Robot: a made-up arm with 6 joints. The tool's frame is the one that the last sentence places.
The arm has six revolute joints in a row. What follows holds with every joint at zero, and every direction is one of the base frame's. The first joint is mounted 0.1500 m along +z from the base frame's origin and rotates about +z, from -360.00 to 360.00 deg. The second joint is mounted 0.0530 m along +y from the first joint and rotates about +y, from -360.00 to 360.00 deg. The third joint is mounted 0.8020 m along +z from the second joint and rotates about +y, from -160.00 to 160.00 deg. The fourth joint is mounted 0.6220 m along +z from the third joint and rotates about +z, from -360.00 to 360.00 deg. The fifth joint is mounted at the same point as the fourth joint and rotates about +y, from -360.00 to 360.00 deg. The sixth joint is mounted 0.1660 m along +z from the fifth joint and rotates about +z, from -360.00 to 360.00 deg. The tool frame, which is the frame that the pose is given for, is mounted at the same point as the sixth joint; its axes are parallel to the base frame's.
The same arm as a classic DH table. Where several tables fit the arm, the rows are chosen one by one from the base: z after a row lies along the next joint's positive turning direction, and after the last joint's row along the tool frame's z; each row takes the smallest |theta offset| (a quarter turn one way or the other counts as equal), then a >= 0, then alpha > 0; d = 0 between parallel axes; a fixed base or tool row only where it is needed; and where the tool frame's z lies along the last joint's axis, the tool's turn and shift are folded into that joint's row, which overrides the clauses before.
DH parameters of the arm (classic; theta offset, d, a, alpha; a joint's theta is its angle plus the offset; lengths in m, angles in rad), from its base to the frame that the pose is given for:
joint 1: 0 0.15 0 -1.5708
joint 2: -1.5708 0 0.802 0
joint 3: 1.5708 0.053 0 1.5708
joint 4: 0 0.622 0 -1.5708
joint 5: 0 0 0 1.5708
joint 6: 0 0.166 0 0
Joint limits (rad, base to tool): -6.2832..6.2832 -6.2832..6.2832 -2.7925..2.7925 -6.2832..6.2832 -6.2832..6.2832 -6.2832..6.2832

